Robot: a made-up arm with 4 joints.
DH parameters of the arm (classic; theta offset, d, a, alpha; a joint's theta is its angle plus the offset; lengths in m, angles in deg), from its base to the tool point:
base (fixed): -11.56 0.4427 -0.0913 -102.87
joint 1: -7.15 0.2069 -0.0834 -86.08
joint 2: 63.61 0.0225 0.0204 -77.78
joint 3: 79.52 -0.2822 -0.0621 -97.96
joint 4: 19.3 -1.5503 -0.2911 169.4
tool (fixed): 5.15 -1.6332 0 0
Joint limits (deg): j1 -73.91..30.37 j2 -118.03..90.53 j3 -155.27..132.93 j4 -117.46..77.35
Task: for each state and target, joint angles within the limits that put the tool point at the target. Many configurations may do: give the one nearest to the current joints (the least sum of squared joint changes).
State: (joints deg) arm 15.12 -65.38 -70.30 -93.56
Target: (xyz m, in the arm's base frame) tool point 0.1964 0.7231 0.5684
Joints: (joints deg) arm -1.99 -59.20 -50.08 -110.63
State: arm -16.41 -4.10 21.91 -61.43
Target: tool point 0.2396 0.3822 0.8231
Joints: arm -13.62 12.74 17.54 -111.48
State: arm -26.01 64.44 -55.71 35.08
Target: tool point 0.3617 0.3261 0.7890
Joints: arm -41.50 50.39 -60.87 -11.79
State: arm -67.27 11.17 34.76 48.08
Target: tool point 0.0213 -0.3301 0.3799
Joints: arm -52.69 50.54 81.37 35.63
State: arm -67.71 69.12 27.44 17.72
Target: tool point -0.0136 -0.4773 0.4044
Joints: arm -60.77 90.27 56.58 -14.88
